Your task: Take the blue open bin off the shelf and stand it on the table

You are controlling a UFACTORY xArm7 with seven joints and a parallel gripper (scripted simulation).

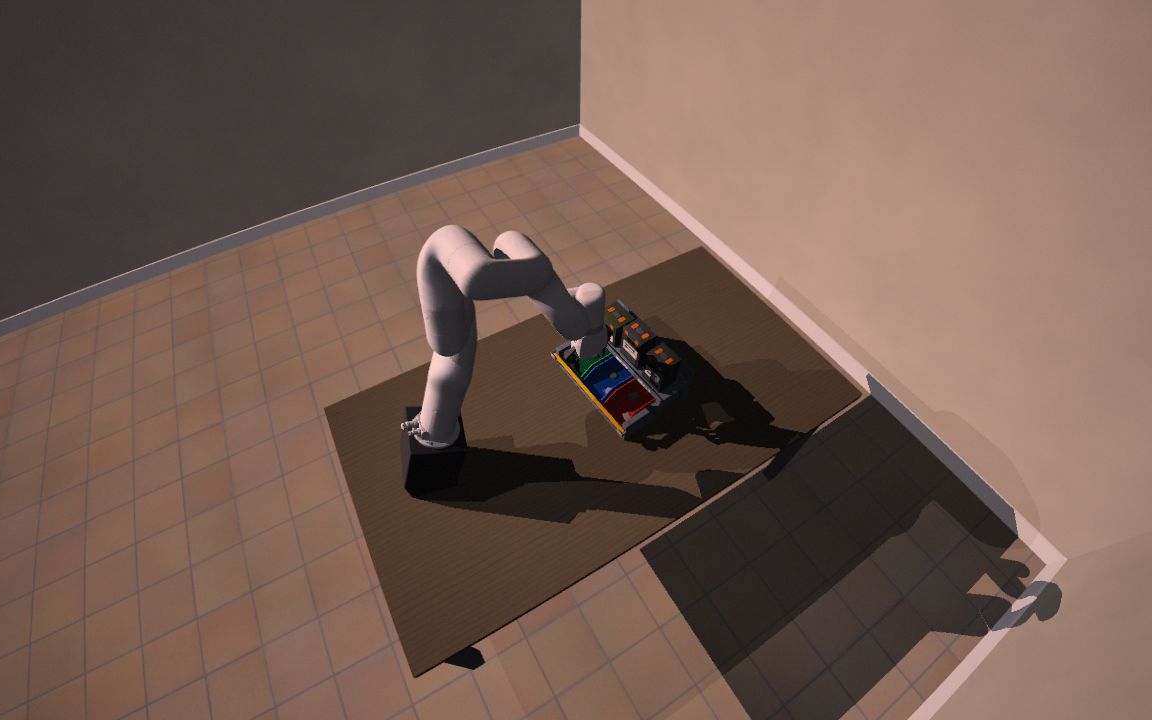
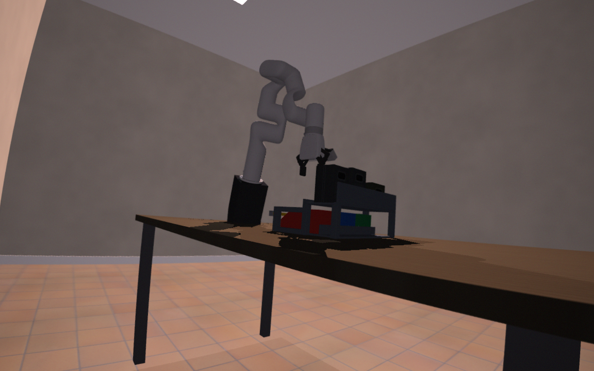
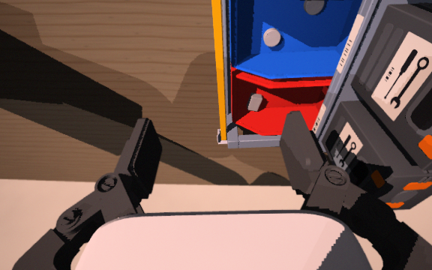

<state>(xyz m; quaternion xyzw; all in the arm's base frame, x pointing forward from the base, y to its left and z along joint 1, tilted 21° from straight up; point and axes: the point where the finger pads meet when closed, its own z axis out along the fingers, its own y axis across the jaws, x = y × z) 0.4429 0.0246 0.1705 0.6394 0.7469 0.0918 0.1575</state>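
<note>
My gripper is now 17 cm above the thin yellow bar. Also, from my hand: red bin: 12 cm ahead, 10 cm to the right, 19 cm below; blue open bin: 10 cm ahead, 1 cm to the left, 19 cm below; green bin: 9 cm ahead, 13 cm to the left, 19 cm below.
</note>
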